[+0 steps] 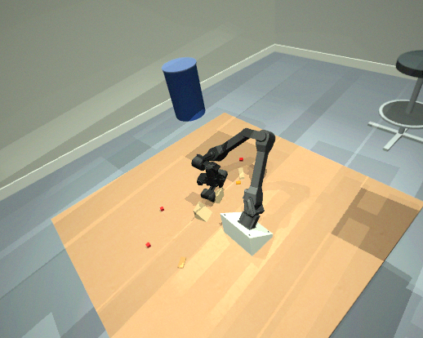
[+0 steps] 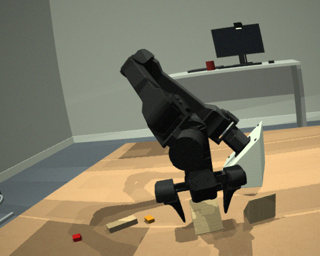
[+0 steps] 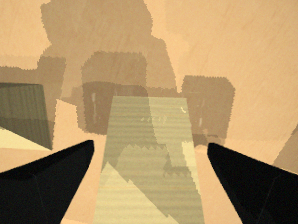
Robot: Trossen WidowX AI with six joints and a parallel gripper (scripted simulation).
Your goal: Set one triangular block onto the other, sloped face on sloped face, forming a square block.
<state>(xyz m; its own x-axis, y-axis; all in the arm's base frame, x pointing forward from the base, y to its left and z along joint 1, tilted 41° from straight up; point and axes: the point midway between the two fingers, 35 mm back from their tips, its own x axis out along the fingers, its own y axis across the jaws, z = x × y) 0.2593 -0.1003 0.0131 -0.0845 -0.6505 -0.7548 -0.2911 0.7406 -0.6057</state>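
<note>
Now: the orange cube 2 cm behind my gripper tip, 14 cm to the right of it and 2 cm below it. Also, from my gripper tip: red cube (8 cm ahead, 30 cm to the right, 2 cm below); pale bar (1 cm ahead, 20 cm to the right, 1 cm below).
</note>
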